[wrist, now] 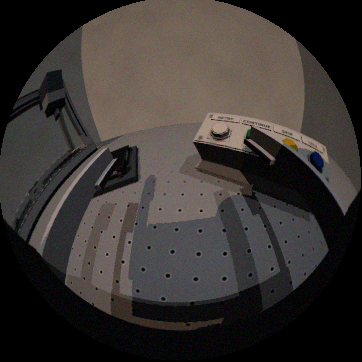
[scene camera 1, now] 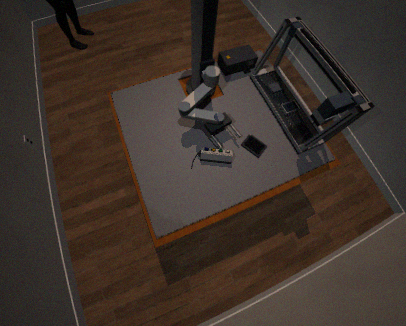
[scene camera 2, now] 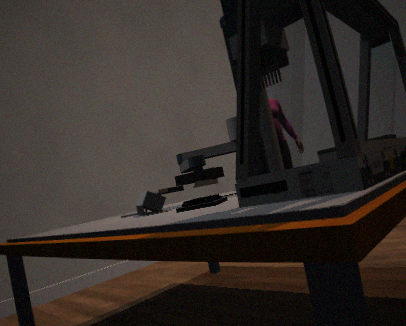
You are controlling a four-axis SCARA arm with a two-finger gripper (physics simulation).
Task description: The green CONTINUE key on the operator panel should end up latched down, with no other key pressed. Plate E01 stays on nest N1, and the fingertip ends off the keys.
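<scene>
The operator panel (scene camera 1: pixel 216 158) (scene camera 2: pixel 151 201) (wrist: pixel 235 141) stands on the table, its sloping face carrying four keys. The green CONTINUE key (scene camera 1: pixel 220 150) (wrist: pixel 248 133) is partly hidden behind a fingertip in the wrist view; whether it is down cannot be told. Beside it are the white RETRY key (wrist: pixel 220 131), yellow SKIP key (wrist: pixel 290 145) and blue CALL key (wrist: pixel 317 160). My gripper (scene camera 1: pixel 230 140) (wrist: pixel 179 138) is open and empty, one finger near the panel. Contact with a key cannot be made out. Plate E01 and nest N1 cannot be identified by label.
A low dark fixture (scene camera 1: pixel 254 145) (scene camera 2: pixel 201 202) (wrist: pixel 132 165) lies beside the panel. A tall framed machine (scene camera 1: pixel 362 106) stands on the table's far side, with a dark box (scene camera 1: pixel 237 59) near the arm's column (scene camera 1: pixel 198 45). A cable (scene camera 1: pixel 193 161) leaves the panel.
</scene>
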